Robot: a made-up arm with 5 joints. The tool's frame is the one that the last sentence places. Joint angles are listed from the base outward.
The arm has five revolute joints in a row. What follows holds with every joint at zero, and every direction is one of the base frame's. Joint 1 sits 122.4 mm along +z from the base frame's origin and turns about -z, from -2.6 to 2.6 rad. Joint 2 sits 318.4 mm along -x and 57.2 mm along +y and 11.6 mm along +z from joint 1 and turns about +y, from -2.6 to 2.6 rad. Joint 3 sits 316.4 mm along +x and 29.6 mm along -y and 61.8 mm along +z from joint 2 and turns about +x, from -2.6 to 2.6 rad. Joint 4 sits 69.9 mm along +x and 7.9 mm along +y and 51.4 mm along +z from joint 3 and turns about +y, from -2.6 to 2.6 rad. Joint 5 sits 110 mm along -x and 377 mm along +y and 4 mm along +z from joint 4 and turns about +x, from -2.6 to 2.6 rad. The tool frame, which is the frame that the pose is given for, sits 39.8 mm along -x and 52.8 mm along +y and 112.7 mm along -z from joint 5; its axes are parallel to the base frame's.
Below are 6 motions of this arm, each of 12 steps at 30 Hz.
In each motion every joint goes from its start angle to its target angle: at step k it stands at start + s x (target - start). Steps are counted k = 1, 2, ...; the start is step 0. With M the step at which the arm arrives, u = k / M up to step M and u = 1 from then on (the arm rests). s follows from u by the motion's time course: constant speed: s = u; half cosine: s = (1 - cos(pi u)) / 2; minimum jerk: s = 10 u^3 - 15 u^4 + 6 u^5.
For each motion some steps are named. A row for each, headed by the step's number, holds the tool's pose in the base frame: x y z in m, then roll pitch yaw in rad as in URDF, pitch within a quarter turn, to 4 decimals.
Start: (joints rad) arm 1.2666 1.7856 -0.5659 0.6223 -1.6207
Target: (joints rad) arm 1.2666 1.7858 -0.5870 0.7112 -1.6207
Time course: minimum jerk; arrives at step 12
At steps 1, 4, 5, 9, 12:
1: 0.1873 0.4412 -0.1010 1.3626 0.7597 2.3210
4: 0.1887 0.4408 -0.1022 1.3641 0.7420 2.3284
5: 0.1896 0.4406 -0.1030 1.3650 0.7303 2.3332
9: 0.1932 0.4398 -0.1064 1.3685 0.6830 2.3525
12: 0.1939 0.4397 -0.1071 1.3691 0.6741 2.3561

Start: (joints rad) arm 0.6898 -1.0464 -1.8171 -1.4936 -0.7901
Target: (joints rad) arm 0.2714 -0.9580 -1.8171 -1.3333 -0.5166
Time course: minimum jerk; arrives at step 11
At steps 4, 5, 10, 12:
4: 0.0320 -0.2192 0.4163 2.9507 0.0251 0.7168
5: 0.0500 -0.2229 0.4050 3.0073 0.0071 0.7704
10: 0.1172 -0.2225 0.3606 -3.0678 -0.0555 0.9613
12: 0.1180 -0.2224 0.3601 -3.0654 -0.0562 0.9634

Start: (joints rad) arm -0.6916 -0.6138 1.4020 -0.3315 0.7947
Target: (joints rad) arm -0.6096 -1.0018 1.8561 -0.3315 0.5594
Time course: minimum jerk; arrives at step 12
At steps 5, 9, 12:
5: -0.4471 -0.2543 0.7211 2.5675 -0.7024 0.2227
9: -0.4849 -0.3876 0.6667 2.7718 -0.8205 0.1357
12: -0.4906 -0.4097 0.6526 2.8096 -0.8439 0.1204

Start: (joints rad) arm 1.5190 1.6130 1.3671 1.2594 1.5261
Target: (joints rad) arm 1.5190 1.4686 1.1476 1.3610 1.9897
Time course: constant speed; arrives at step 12
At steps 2, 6, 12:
2: -0.0466 -0.2709 -0.2774 -1.5198 0.2901 0.2974
6: -0.0133 -0.2856 -0.2701 -1.4133 0.2697 0.3575
12: 0.0356 -0.2999 -0.2558 -1.2481 0.2508 0.4530

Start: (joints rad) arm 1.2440 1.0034 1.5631 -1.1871 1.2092
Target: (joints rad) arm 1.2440 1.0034 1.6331 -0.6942 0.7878
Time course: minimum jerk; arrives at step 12
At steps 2, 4, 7, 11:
2: 0.2132 -0.2794 0.1732 1.7991 0.3329 -2.5865
4: 0.2051 -0.2815 0.1765 1.7467 0.4094 -2.5429
7: 0.1848 -0.2828 0.1840 1.6409 0.5974 -2.4119
11: 0.1688 -0.2797 0.1897 1.5951 0.7317 -2.2808

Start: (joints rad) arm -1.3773 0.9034 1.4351 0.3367 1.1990
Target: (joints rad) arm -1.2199 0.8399 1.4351 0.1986 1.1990
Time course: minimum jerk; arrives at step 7
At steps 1, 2, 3, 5, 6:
1: 0.0714 0.2834 0.2993 3.0511 0.8769 1.9055
2: 0.0741 0.2804 0.3046 3.0258 0.8746 1.8566
3: 0.0788 0.2748 0.3142 2.9800 0.8692 1.7671
5: 0.0878 0.2624 0.3344 2.8847 0.8514 1.5748
6: 0.0897 0.2594 0.3393 2.8621 0.8458 1.5277

